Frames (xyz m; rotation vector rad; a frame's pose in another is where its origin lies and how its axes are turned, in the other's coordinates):
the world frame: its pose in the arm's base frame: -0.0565 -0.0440 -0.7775 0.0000 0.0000 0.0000
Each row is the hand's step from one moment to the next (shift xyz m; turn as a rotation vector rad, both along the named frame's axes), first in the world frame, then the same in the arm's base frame.
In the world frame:
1: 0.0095 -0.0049 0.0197 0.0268 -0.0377 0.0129
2: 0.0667 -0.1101 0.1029 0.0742 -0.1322 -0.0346
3: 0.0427 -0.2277 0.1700 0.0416 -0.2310 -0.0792
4: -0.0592 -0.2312 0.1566 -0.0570 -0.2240 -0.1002
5: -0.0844 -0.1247 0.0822 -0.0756 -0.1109 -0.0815
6: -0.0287 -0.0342 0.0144 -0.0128 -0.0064 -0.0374
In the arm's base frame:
1: 0.0095 -0.0049 0.0197 0.0268 -0.0377 0.0129
2: 0.0667 -0.1101 0.1029 0.0742 -0.1322 -0.0346
3: 0.0427 -0.2277 0.1700 0.0416 -0.2310 -0.0792
4: -0.0592 -0.2312 0.1566 -0.0570 -0.2240 -0.1002
5: -0.0844 -0.1247 0.0822 -0.0756 -0.1109 -0.0815
6: -0.0287 -0.0342 0.0144 -0.0128 -0.0064 -0.0374

